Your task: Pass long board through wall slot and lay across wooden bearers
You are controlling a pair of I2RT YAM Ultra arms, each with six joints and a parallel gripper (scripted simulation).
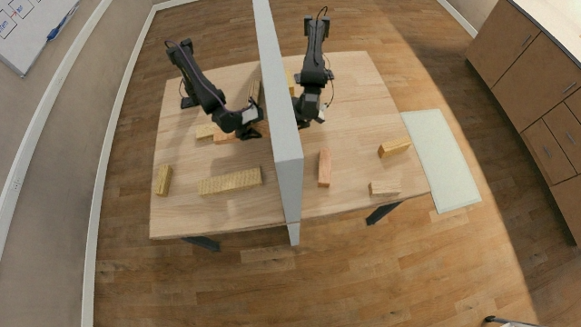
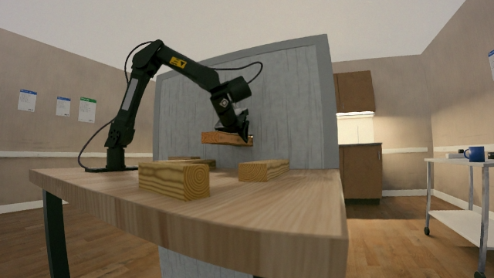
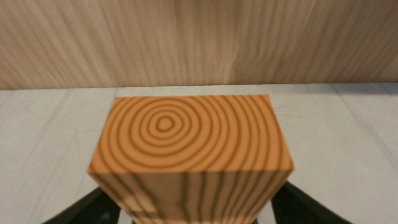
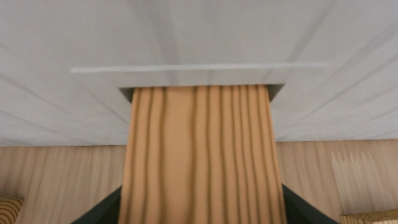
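Right now the long board is 10 mm to the right of my right hand. From my right hand the other things lie so: small block (450 mm to the right, 90 mm ahead, 80 mm below).
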